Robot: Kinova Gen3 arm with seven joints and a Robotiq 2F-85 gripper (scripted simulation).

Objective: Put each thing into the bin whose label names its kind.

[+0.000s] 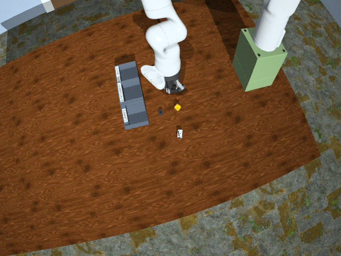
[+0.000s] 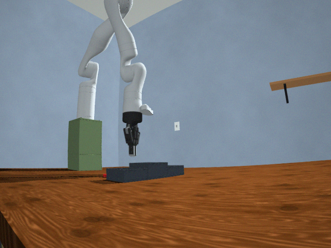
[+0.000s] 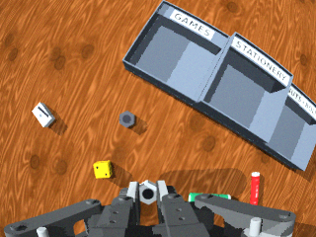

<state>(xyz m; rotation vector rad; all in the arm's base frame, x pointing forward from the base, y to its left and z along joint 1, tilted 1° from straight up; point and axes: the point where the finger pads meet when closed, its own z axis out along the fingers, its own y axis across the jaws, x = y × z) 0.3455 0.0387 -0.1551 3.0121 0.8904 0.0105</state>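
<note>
The dark nut is 40 mm ahead of my hand, 50 mm to the left of it and 80 mm below it. From my hand the other things lie so: green marker: 10 mm ahead, 80 mm to the right, 80 mm below; metal nut: 20 mm below; yellow die: 20 mm behind, 40 mm to the left, 80 mm below.
</note>
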